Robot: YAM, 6 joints.
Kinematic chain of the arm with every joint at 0, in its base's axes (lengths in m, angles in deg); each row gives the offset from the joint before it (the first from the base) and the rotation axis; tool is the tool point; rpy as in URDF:
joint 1: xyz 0 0 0.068 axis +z
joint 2: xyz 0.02 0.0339 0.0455 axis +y
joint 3: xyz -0.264 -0.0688 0 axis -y
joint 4: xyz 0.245 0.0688 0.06 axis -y
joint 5: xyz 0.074 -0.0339 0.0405 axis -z
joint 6: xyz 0.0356 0 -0.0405 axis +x
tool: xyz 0 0 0 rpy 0 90 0
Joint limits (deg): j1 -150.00..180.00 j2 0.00..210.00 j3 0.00..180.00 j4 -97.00..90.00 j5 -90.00..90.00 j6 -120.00..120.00
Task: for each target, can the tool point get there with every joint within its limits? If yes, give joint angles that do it. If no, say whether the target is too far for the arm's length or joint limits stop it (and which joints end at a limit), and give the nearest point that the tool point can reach.
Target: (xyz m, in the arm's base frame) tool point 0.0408 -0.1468 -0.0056
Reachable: yes | joints -61.65 154.61 44.77 -82.72 71.54 22.88
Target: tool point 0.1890 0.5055 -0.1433
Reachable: yes | joints 66.70 193.59 130.53 61.00 -47.64 6.98
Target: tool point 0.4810 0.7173 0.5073
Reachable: no: too far | nearest point 0.3270 0.4876 0.3782 | short by 0.305 m
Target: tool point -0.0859 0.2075 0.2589
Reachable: yes | joints 119.77 60.98 39.19 -10.00 53.07 -31.41
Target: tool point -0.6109 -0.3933 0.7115
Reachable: no: too far | nearest point -0.4185 -0.2694 0.5178 | short by 0.300 m
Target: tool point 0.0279 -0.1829 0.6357
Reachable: yes | joints -71.97 84.92 112.40 64.82 57.66 8.98
